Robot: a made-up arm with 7 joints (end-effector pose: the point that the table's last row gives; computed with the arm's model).
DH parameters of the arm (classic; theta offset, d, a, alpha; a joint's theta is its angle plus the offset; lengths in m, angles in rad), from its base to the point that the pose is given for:
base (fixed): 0 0 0 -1.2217
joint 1: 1.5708 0 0 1.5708
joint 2: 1.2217 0 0 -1.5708
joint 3: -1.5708 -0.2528 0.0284 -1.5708
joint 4: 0 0 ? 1.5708
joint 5: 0 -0.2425 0 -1.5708
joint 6: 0 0 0 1.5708
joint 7: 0 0 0 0
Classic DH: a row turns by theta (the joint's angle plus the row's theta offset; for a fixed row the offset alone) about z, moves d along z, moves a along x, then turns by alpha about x.
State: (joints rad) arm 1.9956 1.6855 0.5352 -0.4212 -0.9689 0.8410 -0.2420
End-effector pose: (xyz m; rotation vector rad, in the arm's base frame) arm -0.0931 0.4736 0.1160 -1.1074 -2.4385 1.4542
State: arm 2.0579 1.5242 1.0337 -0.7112 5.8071 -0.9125 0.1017
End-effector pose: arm -0.0794 0.4645 0.1125 0.5827 0.3177 -1.4132
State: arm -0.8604 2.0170 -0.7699 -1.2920 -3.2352 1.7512 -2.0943
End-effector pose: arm 0.2262 0.3258 0.1670 -0.4332 -1.1996 -1.8106
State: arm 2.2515 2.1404 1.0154 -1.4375 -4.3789 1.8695 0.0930
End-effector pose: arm 0.1362 0.3410 -0.1845 0.1062 1.4928 0.3933
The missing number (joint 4, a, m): -0.0294
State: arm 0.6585 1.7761 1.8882 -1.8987 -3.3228 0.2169 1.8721
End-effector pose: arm 0.0701 0.1449 0.2943 -2.3554 0.0834 0.5477
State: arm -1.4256 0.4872 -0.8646 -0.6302 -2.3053 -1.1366 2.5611
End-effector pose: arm 0.4859 -0.0530 0.0081 0.4726 -0.5396 -1.0176
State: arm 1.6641 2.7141 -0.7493 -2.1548 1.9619 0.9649 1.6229
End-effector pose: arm -0.0322 0.2684 -0.0923 1.7706 1.3077 1.1473
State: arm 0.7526 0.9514 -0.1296 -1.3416 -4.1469 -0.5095 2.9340
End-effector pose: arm -0.0158 0.2871 -0.3116 1.1288 0.3569 -1.5908
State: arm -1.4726 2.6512 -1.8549 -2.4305 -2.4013 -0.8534 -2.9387
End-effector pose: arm 0.0842 0.2106 0.0052 0.7849 -0.4684 -0.3302
